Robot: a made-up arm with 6 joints. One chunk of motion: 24 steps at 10 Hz.
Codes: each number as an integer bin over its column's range. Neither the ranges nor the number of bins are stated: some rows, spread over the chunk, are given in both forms.
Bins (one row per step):
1: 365 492 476 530 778 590
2: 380 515 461 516 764 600
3: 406 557 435 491 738 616
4: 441 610 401 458 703 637
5: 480 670 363 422 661 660
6: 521 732 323 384 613 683
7: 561 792 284 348 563 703
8: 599 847 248 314 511 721
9: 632 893 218 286 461 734
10: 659 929 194 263 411 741
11: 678 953 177 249 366 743
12: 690 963 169 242 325 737
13: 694 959 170 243 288 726
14: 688 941 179 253 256 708
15: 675 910 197 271 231 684
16: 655 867 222 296 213 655
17: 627 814 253 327 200 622
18: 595 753 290 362 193 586
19: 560 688 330 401 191 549
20: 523 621 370 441 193 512
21: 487 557 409 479 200 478
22: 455 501 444 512 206 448
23: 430 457 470 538 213 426
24: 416 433 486 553 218 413
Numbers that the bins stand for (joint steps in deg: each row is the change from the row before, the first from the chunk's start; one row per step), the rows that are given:
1: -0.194 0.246 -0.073 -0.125 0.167 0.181
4: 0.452 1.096 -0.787 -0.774 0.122 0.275
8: 1.797 2.805 -2.242 -2.071 0.007 0.443
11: 2.469 3.568 -2.917 -2.657 -0.080 0.487
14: 2.554 3.482 -2.898 -2.621 -0.146 0.417
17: 2.035 2.567 -2.194 -1.954 -0.180 0.245
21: 0.844 0.714 -0.711 -0.585 -0.180 -0.043
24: 0.240 -0.179 0.022 0.082 -0.169 -0.173
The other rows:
2: -0.067 0.412 -0.216 -0.251 0.159 0.201
3: 0.154 0.714 -0.463 -0.477 0.143 0.233
5: 0.784 1.529 -1.148 -1.098 0.097 0.321
6: 1.133 1.976 -1.528 -1.441 0.068 0.367
7: 1.473 2.408 -1.899 -1.765 0.038 0.407
9: 2.077 3.136 -2.527 -2.323 -0.023 0.469
10: 2.307 3.395 -2.755 -2.531 -0.053 0.483
12: 2.571 3.641 -2.993 -2.720 -0.105 0.475
13: 2.605 3.612 -2.983 -2.711 -0.127 0.453
15: 2.443 3.259 -2.727 -2.459 -0.161 0.369
16: 2.273 2.949 -2.489 -2.233 -0.172 0.311
18: 1.763 2.127 -1.842 -1.639 -0.184 0.173
19: 1.465 1.659 -1.462 -1.287 -0.185 0.099
20: 1.150 1.176 -1.081 -0.927 -0.184 0.025
22: 0.571 0.311 -0.378 -0.287 -0.176 -0.103
23: 0.359 -0.006 -0.131 -0.053 -0.172 -0.147

